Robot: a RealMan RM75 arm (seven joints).
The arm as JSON. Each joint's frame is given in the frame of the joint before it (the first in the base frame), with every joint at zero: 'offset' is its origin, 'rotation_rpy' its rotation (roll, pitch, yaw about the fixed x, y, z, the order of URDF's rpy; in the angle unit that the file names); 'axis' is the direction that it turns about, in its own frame. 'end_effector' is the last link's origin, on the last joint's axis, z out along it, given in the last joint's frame.
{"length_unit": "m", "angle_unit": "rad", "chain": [
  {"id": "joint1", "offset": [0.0, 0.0, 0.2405], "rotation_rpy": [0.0, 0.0, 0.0], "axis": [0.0, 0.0, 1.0]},
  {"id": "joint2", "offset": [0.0, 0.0, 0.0], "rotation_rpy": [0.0, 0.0, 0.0], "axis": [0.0, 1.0, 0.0]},
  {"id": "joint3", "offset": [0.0, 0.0, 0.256], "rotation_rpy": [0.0, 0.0, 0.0], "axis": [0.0, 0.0, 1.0]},
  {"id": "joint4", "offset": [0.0, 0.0, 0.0], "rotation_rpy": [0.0, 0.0, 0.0], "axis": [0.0, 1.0, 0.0]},
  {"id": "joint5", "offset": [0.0, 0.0, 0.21], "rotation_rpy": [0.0, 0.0, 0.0], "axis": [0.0, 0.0, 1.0]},
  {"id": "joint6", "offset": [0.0, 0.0, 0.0], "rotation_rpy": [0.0, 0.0, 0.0], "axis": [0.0, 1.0, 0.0]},
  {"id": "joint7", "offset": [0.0, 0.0, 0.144], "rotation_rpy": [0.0, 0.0, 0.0], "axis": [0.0, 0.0, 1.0]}
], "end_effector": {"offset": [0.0, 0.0, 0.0], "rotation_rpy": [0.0, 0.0, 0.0]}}
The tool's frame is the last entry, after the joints.
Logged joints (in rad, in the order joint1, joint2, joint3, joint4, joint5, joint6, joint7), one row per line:
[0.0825, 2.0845, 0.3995, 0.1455, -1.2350, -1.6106, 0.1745]
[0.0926, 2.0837, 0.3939, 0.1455, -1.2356, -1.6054, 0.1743]
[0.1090, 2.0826, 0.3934, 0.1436, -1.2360, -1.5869, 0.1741]
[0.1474, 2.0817, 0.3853, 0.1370, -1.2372, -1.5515, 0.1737]
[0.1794, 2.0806, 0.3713, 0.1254, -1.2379, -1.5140, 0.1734]
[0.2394, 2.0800, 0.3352, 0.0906, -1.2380, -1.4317, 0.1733]
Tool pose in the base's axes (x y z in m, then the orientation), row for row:
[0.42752, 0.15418, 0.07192, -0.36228, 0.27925, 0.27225, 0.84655]
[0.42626, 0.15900, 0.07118, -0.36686, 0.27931, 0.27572, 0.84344]
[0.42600, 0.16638, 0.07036, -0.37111, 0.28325, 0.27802, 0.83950]
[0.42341, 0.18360, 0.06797, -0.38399, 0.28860, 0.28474, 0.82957]
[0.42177, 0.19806, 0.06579, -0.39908, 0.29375, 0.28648, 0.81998]
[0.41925, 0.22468, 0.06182, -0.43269, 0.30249, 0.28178, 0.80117]
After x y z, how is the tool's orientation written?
As a quaternion, x y z w.
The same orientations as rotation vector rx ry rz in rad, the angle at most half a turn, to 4 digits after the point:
[-0.7641, 0.5889, 0.5742]
[-0.7746, 0.5897, 0.5821]
[-0.7847, 0.5989, 0.5878]
[-0.8148, 0.6124, 0.6042]
[-0.8498, 0.6255, 0.6100]
[-0.9277, 0.6486, 0.6042]

